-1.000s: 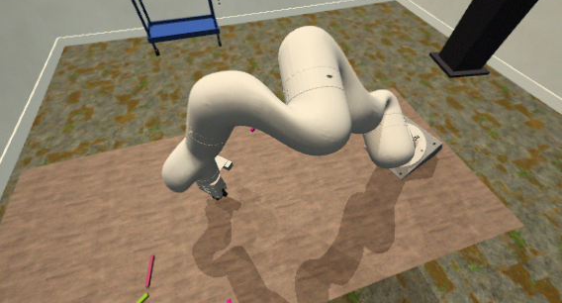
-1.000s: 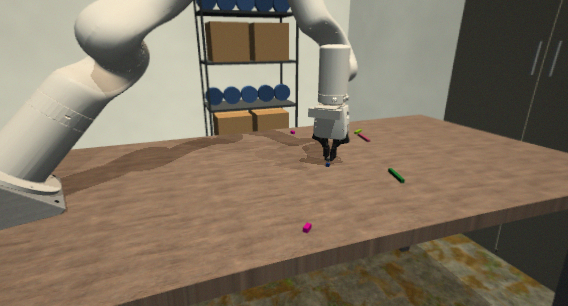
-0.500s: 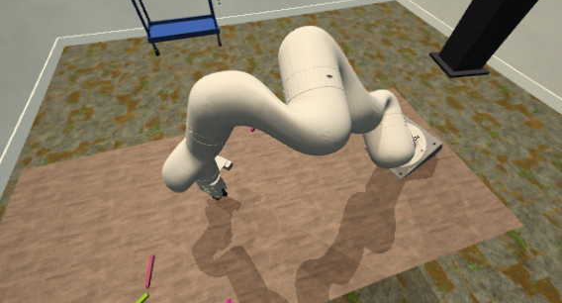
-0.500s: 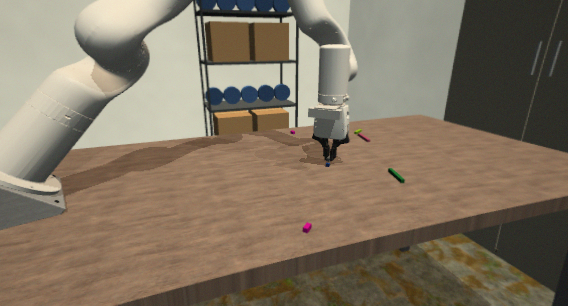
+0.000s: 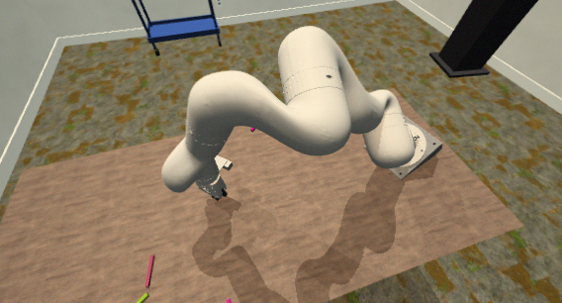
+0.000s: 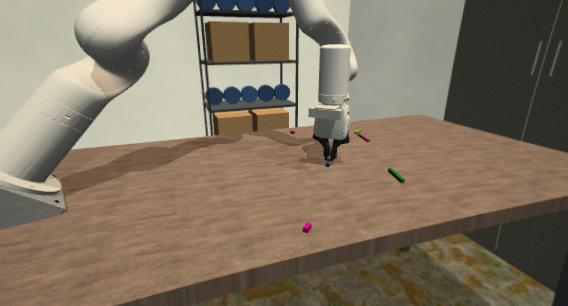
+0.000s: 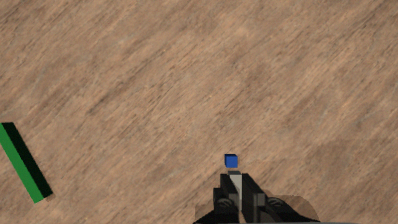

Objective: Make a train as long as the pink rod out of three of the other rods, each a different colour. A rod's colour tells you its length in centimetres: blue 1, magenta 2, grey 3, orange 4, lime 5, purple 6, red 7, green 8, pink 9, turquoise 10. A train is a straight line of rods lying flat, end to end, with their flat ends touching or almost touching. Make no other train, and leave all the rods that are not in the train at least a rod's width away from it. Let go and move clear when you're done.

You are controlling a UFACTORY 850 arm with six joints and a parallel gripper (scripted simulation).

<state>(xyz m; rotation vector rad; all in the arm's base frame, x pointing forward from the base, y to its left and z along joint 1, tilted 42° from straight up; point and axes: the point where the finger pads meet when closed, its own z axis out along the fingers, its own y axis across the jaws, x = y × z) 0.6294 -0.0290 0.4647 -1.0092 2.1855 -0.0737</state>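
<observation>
Right now my hand is 20 mm above the grey rod. Also, from my hand: blue rod: 10 mm behind, 20 mm to the right, 30 mm below; then green rod: 150 mm ahead, 130 mm to the right, 30 mm below; then pink rod: 210 mm ahead, 230 mm to the left, 30 mm below.
</observation>
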